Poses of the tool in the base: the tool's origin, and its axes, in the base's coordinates. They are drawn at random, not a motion.
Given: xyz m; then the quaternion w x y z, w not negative.
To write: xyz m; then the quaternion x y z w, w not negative. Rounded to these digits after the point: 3 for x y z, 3 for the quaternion.
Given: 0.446, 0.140, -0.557, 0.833, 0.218, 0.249, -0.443
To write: 0.446, 0.140, -0.557, 0.218, 0.249, -0.443, 0.833
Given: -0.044, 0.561, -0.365, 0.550, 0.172, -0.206, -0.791
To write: -0.044, 0.561, -0.365, 0.172, -0.206, -0.791, 0.550
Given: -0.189, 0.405, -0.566, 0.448, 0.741, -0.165, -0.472
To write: -0.189, 0.405, -0.566, 0.741, -0.165, -0.472, 0.448
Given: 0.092, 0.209, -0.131, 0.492, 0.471, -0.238, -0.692
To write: 0.092, 0.209, -0.131, 0.471, -0.238, -0.692, 0.492
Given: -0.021, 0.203, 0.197, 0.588, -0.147, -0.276, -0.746
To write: -0.021, 0.203, 0.197, -0.147, -0.276, -0.746, 0.588
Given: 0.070, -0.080, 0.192, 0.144, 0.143, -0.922, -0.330
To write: 0.070, -0.080, 0.192, 0.143, -0.922, -0.330, 0.144
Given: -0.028, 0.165, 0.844, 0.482, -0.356, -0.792, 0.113
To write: -0.028, 0.165, 0.844, -0.356, -0.792, 0.113, 0.482
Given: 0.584, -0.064, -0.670, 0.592, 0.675, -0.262, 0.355
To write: 0.584, -0.064, -0.670, 0.675, -0.262, 0.355, 0.592
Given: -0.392, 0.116, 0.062, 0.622, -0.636, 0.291, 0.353
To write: -0.392, 0.116, 0.062, -0.636, 0.291, 0.353, 0.622
